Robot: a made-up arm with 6 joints. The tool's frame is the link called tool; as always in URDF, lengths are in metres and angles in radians.
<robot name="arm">
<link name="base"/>
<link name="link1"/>
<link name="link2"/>
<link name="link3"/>
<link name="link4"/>
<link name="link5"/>
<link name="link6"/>
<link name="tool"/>
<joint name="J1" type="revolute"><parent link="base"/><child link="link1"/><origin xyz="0 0 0.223" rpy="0 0 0"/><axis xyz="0 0 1"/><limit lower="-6.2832" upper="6.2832"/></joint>
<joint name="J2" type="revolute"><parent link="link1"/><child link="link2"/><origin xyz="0 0 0" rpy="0 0 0"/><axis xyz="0 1 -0.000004"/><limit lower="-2.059" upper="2.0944"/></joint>
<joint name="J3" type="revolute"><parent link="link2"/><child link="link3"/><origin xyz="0.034 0 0.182" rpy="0 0 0"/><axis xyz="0 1 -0.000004"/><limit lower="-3.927" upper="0.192"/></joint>
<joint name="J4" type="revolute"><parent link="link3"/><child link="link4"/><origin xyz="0.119 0 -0.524" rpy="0 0 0"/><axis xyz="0 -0.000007 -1"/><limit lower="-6.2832" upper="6.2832"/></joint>
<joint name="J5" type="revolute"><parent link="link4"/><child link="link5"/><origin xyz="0 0 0" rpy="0 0 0"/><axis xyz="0 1 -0.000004"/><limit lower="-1.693" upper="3.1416"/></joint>
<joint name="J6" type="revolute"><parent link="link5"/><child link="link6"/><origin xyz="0.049 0 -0.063" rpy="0 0 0"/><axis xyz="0 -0.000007 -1"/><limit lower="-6.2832" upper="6.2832"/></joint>
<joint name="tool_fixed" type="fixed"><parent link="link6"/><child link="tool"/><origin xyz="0 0 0" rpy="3.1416 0 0"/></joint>
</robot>
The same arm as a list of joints. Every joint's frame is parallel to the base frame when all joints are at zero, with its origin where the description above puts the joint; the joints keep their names.
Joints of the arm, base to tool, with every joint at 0 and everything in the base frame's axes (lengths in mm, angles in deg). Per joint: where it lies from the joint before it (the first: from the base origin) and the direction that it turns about. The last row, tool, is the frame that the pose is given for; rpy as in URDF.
J1: axis 0 0 1 origin 0 0 223
J2: axis 0 1 0 origin 0 0 0
J3: axis 0 1 0 origin 34 0 182
J4: axis 0 0 -1 origin 119 0 -524
J5: axis 0 1 0 origin 0 0 0
J6: axis 0 0 -1 origin 49 0 -63
tool: origin 0 0 0 rpy -180 0 0
Joint limits (deg, base to tool): -360..360 -117.97..120 -225..11 -360..360 -97..180 -360..360

